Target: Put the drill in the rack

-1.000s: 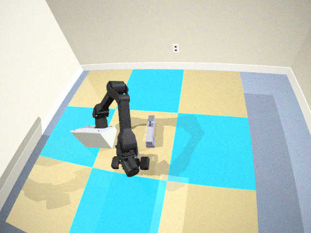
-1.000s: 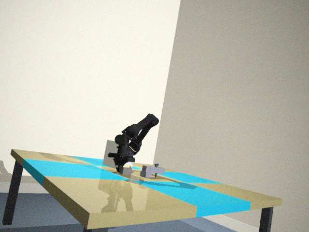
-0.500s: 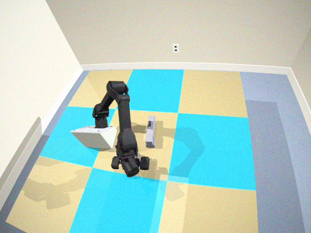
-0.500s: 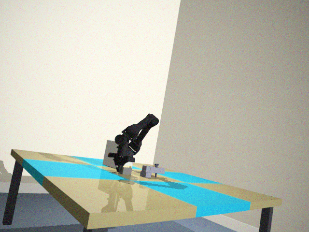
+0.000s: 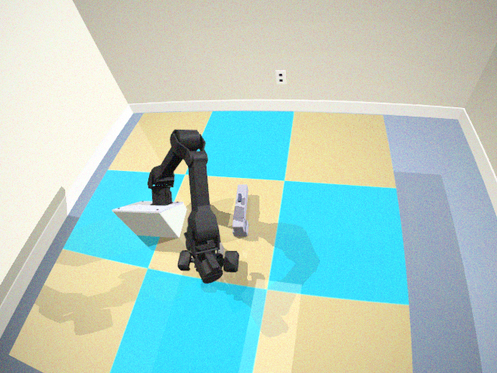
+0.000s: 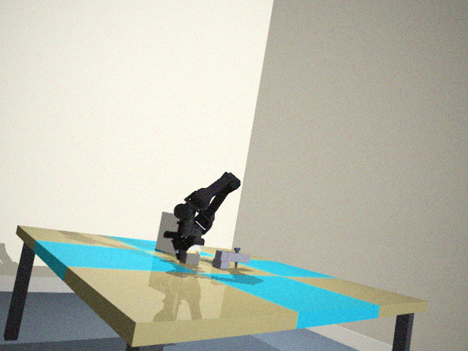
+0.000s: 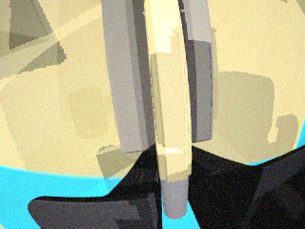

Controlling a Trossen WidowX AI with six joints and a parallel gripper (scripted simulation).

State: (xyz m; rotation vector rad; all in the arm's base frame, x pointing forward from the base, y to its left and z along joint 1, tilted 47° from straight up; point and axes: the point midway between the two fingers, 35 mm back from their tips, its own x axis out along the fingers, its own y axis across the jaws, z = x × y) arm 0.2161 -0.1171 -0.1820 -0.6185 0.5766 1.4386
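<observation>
Right now my gripper tip is 4 cm to the right of the drill and 3 cm below it. Round my gripper tip: lavender grey block (7 cm ahead, 22 cm to the left, 3 cm above); then grey rack (5 cm to the left, 1 cm above); then dark blue key (7 cm ahead, 24 cm to the left, 4 cm above).
</observation>
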